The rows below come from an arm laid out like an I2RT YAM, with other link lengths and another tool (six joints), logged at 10 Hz.
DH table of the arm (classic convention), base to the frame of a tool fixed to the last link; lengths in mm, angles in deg. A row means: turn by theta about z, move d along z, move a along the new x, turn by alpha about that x. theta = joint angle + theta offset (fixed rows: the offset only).
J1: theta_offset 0, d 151.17, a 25.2, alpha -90
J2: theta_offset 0, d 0, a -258.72, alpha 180
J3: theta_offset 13.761, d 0, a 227.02, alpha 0
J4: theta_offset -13.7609, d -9.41, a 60.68, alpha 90
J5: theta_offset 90, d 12.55, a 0, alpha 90
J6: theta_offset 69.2, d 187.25, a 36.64, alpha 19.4
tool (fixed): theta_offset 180, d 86.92, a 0, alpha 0
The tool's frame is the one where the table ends.
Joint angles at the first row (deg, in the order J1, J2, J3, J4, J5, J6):
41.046 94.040 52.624 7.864 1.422 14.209
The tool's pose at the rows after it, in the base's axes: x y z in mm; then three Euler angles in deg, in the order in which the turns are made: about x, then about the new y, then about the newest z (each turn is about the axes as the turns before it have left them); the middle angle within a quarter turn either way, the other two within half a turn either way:
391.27, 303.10, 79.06, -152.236, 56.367, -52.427
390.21, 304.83, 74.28, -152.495, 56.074, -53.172
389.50, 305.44, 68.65, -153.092, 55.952, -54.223
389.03, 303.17, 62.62, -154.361, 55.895, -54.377
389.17, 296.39, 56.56, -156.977, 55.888, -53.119
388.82, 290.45, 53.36, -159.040, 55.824, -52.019
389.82, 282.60, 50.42, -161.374, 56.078, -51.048
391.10, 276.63, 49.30, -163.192, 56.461, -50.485
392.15, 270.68, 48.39, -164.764, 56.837, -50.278
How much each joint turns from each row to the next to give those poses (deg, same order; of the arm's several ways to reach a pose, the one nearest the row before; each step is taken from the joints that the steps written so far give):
0.417 0.913 0.283 -0.023 0.312 -0.576
0.418 0.824 0.198 0.010 0.276 -0.552
0.523 0.953 0.242 -0.114 0.645 -1.010
0.300 0.741 0.003 -0.179 0.761 -0.709
0.035 0.479 0.062 -0.844 1.114 -0.354
-0.034 0.060 0.102 -1.021 0.806 -0.191
-0.125 0.075 -0.015 -0.844 1.102 -0.604
0.001 0.047 0.110 -0.700 1.075 -0.638
-0.039 -0.033 -0.016 -0.603 0.950 -0.845

